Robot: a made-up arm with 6 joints. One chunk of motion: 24 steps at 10 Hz.
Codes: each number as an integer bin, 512 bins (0 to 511) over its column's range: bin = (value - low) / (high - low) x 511, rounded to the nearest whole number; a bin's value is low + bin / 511 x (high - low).
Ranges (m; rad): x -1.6..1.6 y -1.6..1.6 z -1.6..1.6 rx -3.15..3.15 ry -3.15..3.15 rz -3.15..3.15
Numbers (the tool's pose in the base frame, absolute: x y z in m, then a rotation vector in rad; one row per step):
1: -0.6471 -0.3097 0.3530 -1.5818 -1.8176 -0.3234
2: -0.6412 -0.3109 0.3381 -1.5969 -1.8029 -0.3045
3: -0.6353 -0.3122 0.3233 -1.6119 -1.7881 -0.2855
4: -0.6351 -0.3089 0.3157 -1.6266 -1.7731 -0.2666
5: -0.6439 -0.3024 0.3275 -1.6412 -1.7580 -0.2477
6: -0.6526 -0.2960 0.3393 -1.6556 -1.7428 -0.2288
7: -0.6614 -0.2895 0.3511 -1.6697 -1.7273 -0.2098
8: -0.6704 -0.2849 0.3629 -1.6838 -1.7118 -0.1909
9: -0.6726 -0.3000 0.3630 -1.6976 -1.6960 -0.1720
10: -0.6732 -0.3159 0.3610 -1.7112 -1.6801 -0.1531
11: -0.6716 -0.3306 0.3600 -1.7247 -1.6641 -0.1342
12: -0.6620 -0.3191 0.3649 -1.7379 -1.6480 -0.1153
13: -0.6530 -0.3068 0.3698 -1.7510 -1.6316 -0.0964
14: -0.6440 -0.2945 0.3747 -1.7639 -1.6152 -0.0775
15: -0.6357 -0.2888 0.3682 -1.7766 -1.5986 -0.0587
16: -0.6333 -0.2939 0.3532 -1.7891 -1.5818 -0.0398
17: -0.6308 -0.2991 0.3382 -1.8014 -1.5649 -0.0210
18: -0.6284 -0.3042 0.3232 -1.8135 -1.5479 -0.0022
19: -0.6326 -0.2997 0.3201 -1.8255 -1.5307 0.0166
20: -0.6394 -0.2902 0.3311 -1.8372 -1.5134 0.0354
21: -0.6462 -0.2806 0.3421 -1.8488 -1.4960 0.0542
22: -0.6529 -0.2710 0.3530 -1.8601 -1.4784 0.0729
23: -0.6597 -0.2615 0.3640 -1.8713 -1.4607 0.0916
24: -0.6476 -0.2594 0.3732 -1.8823 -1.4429 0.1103
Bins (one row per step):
1: 152 206 312 127 108 229
2: 153 206 309 126 109 231
3: 154 206 307 125 110 232
4: 154 206 306 124 112 234
5: 153 207 308 122 113 235
6: 151 208 310 121 114 237
7: 150 209 312 120 115 238
8: 148 210 313 119 117 240
9: 148 208 313 118 118 242
10: 148 205 313 117 119 243
11: 148 203 313 116 121 245
12: 150 205 314 115 122 246
13: 151 207 315 113 123 248
14: 153 208 315 112 124 249
15: 154 209 314 111 126 251
16: 154 209 312 110 127 252
17: 155 208 310 109 129 254
18: 155 207 307 108 130 255
19: 154 208 307 107 131 257
20: 153 209 308 106 133 258
21: 152 211 310 106 134 260
22: 151 212 312 105 136 261
23: 150 214 314 104 137 263
24: 152 214 315 103 138 264

